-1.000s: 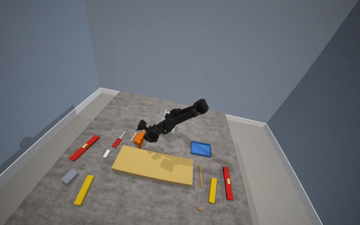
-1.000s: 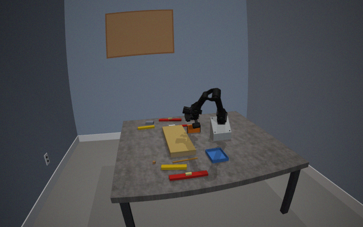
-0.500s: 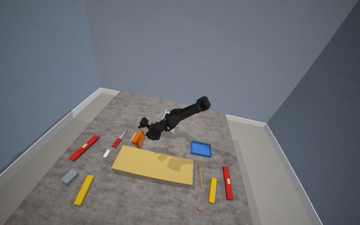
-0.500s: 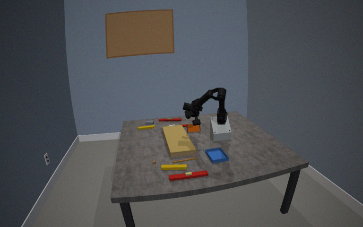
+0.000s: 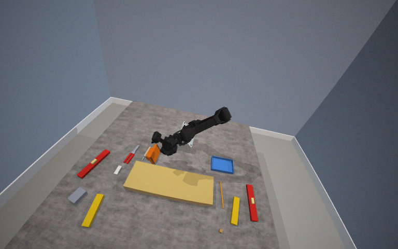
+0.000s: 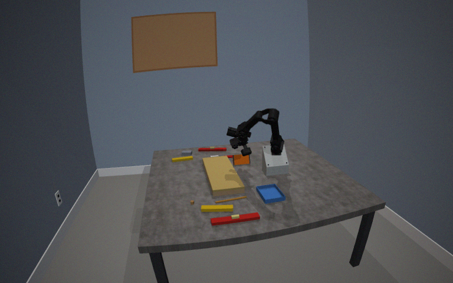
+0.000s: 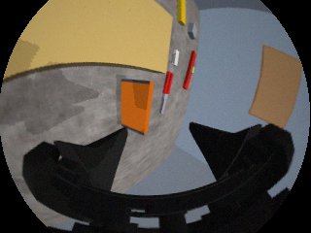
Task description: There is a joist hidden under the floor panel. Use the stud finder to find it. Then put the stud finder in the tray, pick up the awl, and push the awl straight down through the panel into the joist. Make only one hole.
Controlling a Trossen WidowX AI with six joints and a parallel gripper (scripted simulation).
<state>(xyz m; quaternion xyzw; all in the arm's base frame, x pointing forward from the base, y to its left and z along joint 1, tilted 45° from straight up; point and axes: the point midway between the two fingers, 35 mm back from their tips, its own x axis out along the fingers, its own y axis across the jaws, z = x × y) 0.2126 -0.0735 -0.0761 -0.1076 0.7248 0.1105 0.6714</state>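
My gripper tip is 20 mm short of the orange stud finder, 50 mm to the left of it and 100 mm above it. From my gripper tip the other things lie so: blue tray (100 mm behind, 470 mm to the left, 110 mm below); then wooden-handled tool (10 mm ahead, 90 mm to the right, 120 mm below); then white piece (190 mm ahead, 190 mm to the right, 120 mm below).
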